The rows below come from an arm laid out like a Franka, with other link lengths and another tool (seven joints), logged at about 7 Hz.
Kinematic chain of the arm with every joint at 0, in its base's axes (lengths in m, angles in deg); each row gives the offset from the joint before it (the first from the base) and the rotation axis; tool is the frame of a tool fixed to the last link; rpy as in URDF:
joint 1: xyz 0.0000 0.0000 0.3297 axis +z
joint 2: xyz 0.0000 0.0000 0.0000 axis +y
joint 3: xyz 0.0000 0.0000 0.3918 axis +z
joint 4: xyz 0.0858 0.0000 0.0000 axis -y
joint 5: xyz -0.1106 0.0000 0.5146 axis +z
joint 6: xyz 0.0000 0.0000 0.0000 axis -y
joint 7: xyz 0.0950 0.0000 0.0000 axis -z
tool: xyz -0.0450 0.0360 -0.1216 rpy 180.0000 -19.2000 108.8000
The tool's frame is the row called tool.
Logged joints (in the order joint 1, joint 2, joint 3, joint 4, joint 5, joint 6, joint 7), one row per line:
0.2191 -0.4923 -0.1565 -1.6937 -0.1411 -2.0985 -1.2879
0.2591 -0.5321 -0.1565 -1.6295 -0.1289 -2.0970 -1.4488
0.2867 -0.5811 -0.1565 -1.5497 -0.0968 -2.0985 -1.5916
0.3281 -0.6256 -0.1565 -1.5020 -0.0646 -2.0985 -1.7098
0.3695 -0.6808 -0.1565 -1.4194 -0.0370 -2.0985 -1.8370
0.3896 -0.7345 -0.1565 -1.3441 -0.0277 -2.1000 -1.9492
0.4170 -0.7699 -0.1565 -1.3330 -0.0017 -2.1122 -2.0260
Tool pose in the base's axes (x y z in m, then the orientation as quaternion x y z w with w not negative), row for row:
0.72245 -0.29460 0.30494 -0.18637 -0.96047 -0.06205 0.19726
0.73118 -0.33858 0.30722 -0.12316 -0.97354 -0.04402 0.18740
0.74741 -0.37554 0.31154 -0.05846 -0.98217 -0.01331 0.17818
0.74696 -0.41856 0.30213 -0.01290 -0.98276 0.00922 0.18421
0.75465 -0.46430 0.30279 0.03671 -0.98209 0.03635 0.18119
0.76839 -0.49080 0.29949 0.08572 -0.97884 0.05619 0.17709
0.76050 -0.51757 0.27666 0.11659 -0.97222 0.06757 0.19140
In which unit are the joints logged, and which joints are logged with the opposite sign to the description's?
The joints are logged in radians. Opposite sign: joint 1, joint 2, joint 5, joint 6.
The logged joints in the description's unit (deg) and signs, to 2 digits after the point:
-12.55 28.21 -8.97 -97.04 8.08 120.24 -73.79
-14.85 30.49 -8.97 -93.36 7.39 120.15 -83.01
-16.43 33.29 -8.97 -88.79 5.55 120.24 -91.19
-18.80 35.84 -8.97 -86.06 3.70 120.24 -97.96
-21.17 39.01 -8.97 -81.33 2.12 120.24 -105.25
-22.32 42.08 -8.97 -77.01 1.59 120.32 -111.68
-23.89 44.11 -8.97 -76.38 0.10 121.02 -116.08

